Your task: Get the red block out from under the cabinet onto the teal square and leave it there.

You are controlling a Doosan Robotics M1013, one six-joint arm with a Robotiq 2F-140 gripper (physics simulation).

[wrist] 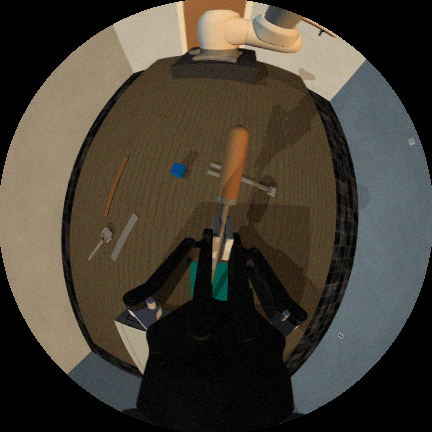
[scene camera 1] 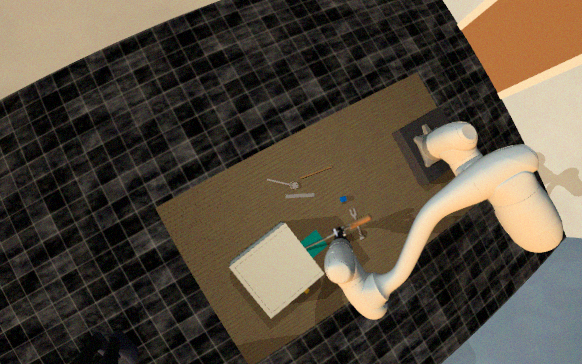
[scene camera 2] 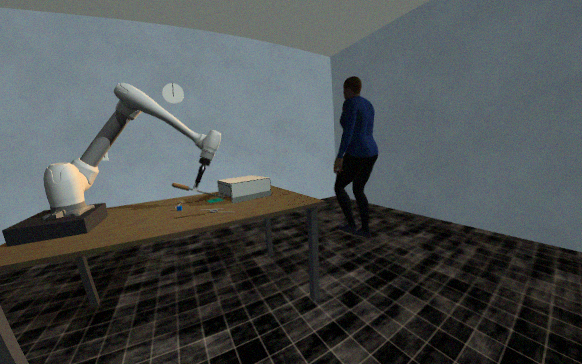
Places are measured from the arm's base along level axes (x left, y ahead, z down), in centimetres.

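Pixels of known places: gripper, fingertip midpoint: (wrist: 220, 223) (scene camera 1: 342, 229) (scene camera 2: 194, 191); arm's base, link origin: (wrist: 218, 54) (scene camera 1: 431, 147) (scene camera 2: 70, 212).
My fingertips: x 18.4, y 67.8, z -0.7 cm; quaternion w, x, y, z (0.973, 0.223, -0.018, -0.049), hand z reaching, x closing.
Ahead of a thing's pixels: the offset from my fingertips to its top centre. "spot": to the spot under its first point.
The red block does not show in any view. The pale box-shaped cabinet @(dx +3.2, dy +35.6, dz -4.5 cm) (scene camera 1: 277, 270) (scene camera 2: 245, 187) (wrist: 132, 340) stands on the table. The teal square @(spot: dx -1.0, dy +11.9, dz +9.1 cm) (scene camera 1: 314, 236) (scene camera 2: 216, 200) (wrist: 222, 292) lies beside it, partly covered by the tool and fingers in the wrist view. My gripper (scene camera 1: 339, 231) (scene camera 2: 195, 187) (wrist: 220, 223) is shut on the metal shaft of a tool with an orange-brown handle (scene camera 1: 361, 222) (scene camera 2: 181, 186) (wrist: 235, 165). It holds the tool above the table, handle towards the robot base, shaft reaching over the teal square towards the cabinet. The shaft's far end is hard to make out.
A blue block @(dx -12.3, dy -9.5, dz +6.6 cm) (scene camera 1: 343, 199) (scene camera 2: 179, 207) (wrist: 178, 170) and a fork @(dx +2.8, dy -11.7, dz +8.3 cm) (scene camera 1: 353, 214) (wrist: 257, 185) lie near the handle. A spoon @(dx -32.0, dy +16.1, dz +8.3 cm) (scene camera 1: 294, 185) (wrist: 106, 234), a grey bar @(dx -22.8, dy +10.4, dz +9.0 cm) (scene camera 1: 300, 195) (wrist: 124, 237) and a thin orange stick @(dx -30.5, dy -2.0, dz +8.4 cm) (scene camera 1: 316, 172) (wrist: 116, 187) lie farther off. A small yellow thing @(dx +21.1, dy +26.6, dz +6.6 cm) (scene camera 1: 307, 291) touches the cabinet's outline. A person (scene camera 2: 359, 130) stands beyond the table.
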